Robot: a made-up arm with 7 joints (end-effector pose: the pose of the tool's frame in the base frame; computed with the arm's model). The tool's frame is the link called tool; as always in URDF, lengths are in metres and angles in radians. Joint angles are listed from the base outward.
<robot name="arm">
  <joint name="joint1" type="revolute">
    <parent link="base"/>
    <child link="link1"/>
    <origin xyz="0 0 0.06"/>
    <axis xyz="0 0 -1"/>
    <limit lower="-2.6" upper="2.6" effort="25" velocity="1.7"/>
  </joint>
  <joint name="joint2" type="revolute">
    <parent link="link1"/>
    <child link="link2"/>
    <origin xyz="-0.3 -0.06 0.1"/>
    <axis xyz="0 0 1"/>
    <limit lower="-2.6" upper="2.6" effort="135" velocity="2"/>
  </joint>
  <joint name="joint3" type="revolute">
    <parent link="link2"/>
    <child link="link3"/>
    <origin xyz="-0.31 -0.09 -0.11"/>
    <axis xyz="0 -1 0"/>
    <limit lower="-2.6" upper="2.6" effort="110" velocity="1.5"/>
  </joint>
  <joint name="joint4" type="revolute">
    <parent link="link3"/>
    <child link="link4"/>
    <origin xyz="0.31 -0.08 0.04"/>
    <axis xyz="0 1 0"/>
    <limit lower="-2.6" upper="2.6" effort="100" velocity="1.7"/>
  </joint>
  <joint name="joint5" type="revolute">
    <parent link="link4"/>
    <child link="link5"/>
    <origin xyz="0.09 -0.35 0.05"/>
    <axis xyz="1 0 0"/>
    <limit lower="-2.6" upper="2.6" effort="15" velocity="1.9"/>
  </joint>
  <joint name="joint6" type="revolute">
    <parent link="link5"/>
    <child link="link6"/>
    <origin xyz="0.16 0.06 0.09"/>
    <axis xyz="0 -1 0"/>
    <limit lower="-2.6" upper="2.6" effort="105" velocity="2.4"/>
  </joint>
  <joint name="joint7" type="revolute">
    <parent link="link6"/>
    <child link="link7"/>
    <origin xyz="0 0.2 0"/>
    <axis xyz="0 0 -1"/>
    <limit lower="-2.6" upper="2.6" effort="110" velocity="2.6"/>
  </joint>
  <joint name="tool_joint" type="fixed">
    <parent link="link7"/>
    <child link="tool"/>
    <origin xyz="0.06 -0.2 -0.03"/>
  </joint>
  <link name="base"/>
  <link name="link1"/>
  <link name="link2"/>
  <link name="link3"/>
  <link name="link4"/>
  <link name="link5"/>
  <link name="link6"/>
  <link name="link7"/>
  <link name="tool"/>
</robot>
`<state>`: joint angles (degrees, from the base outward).
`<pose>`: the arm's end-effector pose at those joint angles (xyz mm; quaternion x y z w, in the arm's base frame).
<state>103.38 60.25 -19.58 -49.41 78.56 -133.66 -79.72</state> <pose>-345.2 56.9 303.6 0.5785 0.2116 0.7448 0.2566</pose>
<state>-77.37 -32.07 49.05 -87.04 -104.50 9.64 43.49</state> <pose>182.2 -818.7 446.2 0.1548 -0.6672 -0.7030 0.1915</pose>
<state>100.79 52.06 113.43 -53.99 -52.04 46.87 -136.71</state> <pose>-600.4 779.7 604.0 -0.8474 0.2580 -0.4581 0.0740</pose>
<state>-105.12 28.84 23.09 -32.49 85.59 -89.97 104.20</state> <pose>837.8 148.7 572.4 -0.2874 0.0704 0.8072 0.5108</pose>
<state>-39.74 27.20 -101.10 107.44 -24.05 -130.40 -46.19</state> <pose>2.2 -757.6 -170.1 0.1913 -0.1467 0.7301 0.6394</pose>
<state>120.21 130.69 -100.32 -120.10 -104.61 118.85 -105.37</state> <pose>145.5 -70.6 -549.8 0.7687 0.0086 -0.5027 0.3954</pose>
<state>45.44 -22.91 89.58 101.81 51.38 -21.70 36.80</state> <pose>-817.9 105.1 475.5 0.4872 0.1356 -0.6628 0.5522</pose>
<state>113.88 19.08 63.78 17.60 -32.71 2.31 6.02</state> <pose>-367.4 395.6 604.9 -0.4623 -0.0988 -0.7413 0.4765</pose>
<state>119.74 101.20 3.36 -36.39 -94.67 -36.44 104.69</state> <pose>160.9 -101.9 -17.8 0.4093 0.4095 0.8117 0.0771</pose>
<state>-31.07 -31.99 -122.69 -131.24 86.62 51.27 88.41</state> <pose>-564.4 -626.1 26.3 0.7124 0.1796 -0.6211 0.2730</pose>
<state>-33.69 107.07 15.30 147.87 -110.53 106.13 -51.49</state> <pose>244.9 -183.1 154.0 -0.1951 -0.3757 -0.4751 0.7714</pose>
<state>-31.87 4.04 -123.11 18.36 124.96 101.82 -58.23</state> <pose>-194.4 -1273.1 -419.2 -0.4262 0.2438 -0.1960 0.8489</pose>
